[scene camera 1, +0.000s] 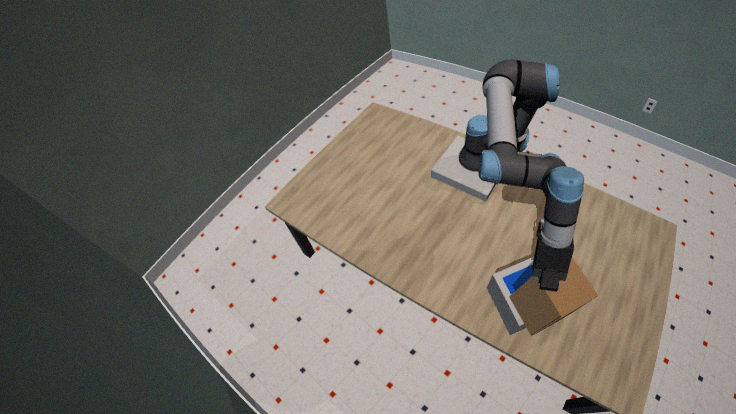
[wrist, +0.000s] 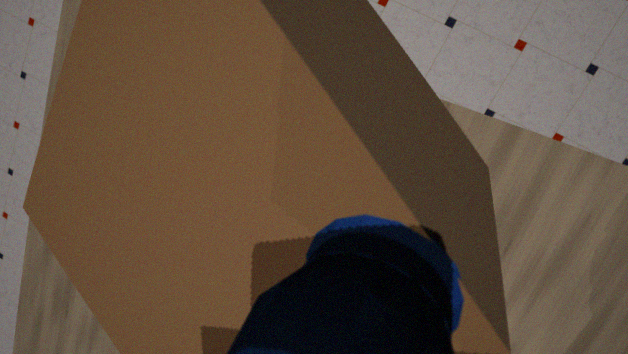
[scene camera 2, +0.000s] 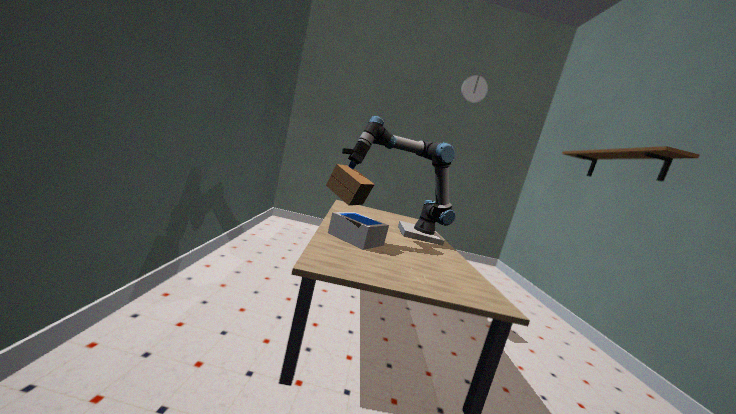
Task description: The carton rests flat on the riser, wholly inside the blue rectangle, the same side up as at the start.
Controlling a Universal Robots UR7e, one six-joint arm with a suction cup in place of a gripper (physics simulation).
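Pixels of known places: end effector, tool point: (wrist: 340,239) (scene camera 2: 349,168); arm's base, origin of the base link: (scene camera 1: 474,159) (scene camera 2: 423,230).
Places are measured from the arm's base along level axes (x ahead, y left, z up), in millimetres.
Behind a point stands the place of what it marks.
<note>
The brown carton (scene camera 1: 573,290) {y 407, x 674, z 305 mm} (scene camera 2: 349,184) {y 446, x 697, z 256 mm} (wrist: 200,150) {y 361, x 706, z 325 mm} hangs tilted in the air from my suction gripper (scene camera 2: 352,164) (wrist: 382,240), whose blue cup is against its upper face. In the scene camera 2 view a gap shows between the carton and the riser (scene camera 1: 506,308) {y 277, x 673, z 45 mm} (scene camera 2: 345,230) {y 415, x 656, z 13 mm}, a grey block on the table. The blue rectangle (scene camera 1: 516,281) {y 283, x 582, z 78 mm} (scene camera 2: 361,218) {y 348, x 570, z 77 mm} is on the riser's top. In the scene camera 1 view the carton and the gripper's body cover much of the riser and rectangle. The riser does not show in the wrist view.
The wooden table (scene camera 1: 391,205) {y -288, x 345, z -43 mm} (scene camera 2: 411,275) {y 755, x 398, z -43 mm} carries the riser and the arm's light grey base plate (scene camera 1: 460,180) {y -32, x 150, z 4 mm} (scene camera 2: 419,236) {y 123, x 86, z -18 mm}. A wooden shelf (scene camera 2: 630,152) is on the right wall, away from the arm. The table edge runs close beside the riser.
</note>
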